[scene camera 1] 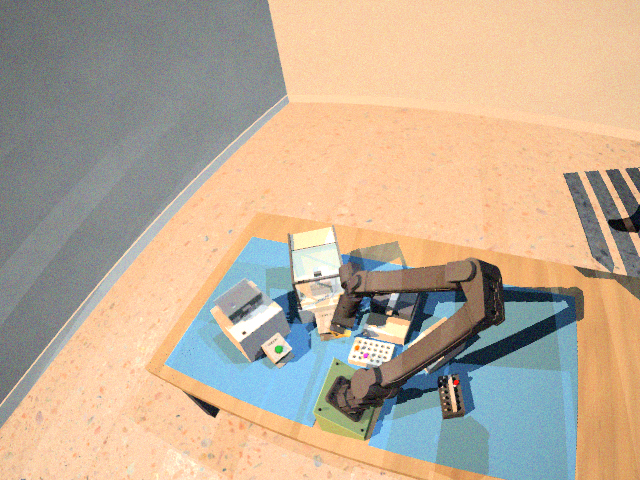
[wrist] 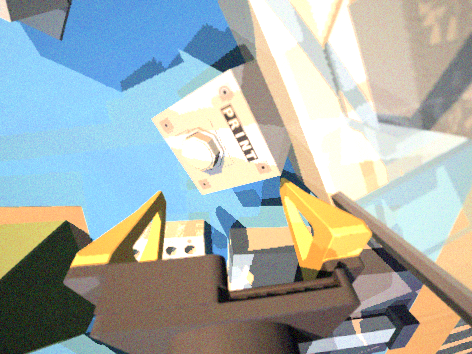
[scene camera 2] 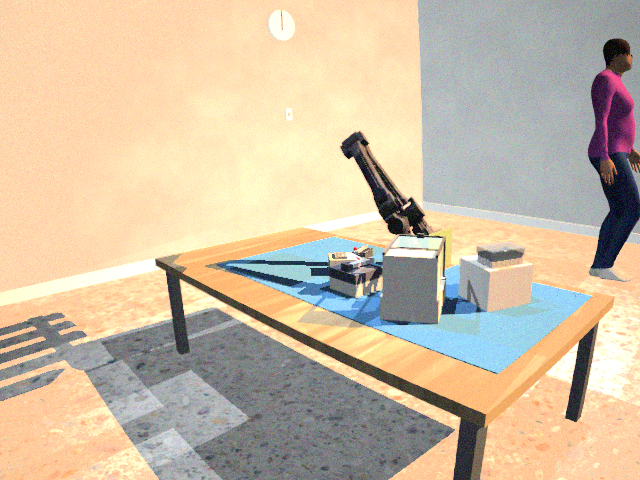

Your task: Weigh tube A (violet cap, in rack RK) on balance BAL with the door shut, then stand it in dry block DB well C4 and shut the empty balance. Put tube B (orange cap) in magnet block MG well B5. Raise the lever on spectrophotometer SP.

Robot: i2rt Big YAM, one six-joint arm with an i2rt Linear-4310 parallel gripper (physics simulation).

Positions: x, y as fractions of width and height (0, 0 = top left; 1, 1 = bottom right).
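Note:
Gripper (wrist: 0.47, 0.54) open, holding nothing. Glass-box balance (scene camera 2: 0.65, 0.56), (scene camera 1: 0.49, 0.54), (wrist: 0.78, 0.29). Balance PRINT button (wrist: 0.49, 0.37). Lever device (scene camera 1: 0.61, 0.66), (wrist: 0.82, 0.82), (scene camera 2: 0.56, 0.58).

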